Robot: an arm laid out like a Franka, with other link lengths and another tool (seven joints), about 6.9 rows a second.
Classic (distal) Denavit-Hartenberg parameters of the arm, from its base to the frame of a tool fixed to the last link. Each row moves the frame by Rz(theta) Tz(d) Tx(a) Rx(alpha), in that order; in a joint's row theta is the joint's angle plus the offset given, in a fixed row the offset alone. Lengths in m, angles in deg.
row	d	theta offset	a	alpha
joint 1	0.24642	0	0	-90
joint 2	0	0	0	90
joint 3	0.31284	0	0.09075	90
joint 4	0	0	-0.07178	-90
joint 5	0.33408	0	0	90
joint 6	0	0	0.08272	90
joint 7	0.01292	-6.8	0.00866	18.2
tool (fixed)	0.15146	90	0	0
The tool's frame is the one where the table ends.
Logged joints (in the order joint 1, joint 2, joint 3, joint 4, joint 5, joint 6, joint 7), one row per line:
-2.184 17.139 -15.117 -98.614 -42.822 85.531 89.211
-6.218 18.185 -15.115 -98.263 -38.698 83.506 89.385
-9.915 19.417 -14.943 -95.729 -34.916 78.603 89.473
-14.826 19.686 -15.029 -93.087 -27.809 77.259 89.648
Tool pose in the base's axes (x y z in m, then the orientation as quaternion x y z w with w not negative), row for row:
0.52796 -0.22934 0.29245 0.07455 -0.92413 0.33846 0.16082
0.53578 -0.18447 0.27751 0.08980 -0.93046 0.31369 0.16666
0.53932 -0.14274 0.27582 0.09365 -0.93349 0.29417 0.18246
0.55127 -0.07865 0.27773 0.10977 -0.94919 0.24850 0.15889
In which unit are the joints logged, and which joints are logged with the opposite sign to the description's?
The joints are logged in degrees. Opposite sign: joint 1.
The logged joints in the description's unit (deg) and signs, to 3 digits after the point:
2.184 17.139 -15.117 -98.614 -42.822 85.531 89.211
6.218 18.185 -15.115 -98.263 -38.698 83.506 89.385
9.915 19.417 -14.943 -95.729 -34.916 78.603 89.473
14.826 19.686 -15.029 -93.087 -27.809 77.259 89.648

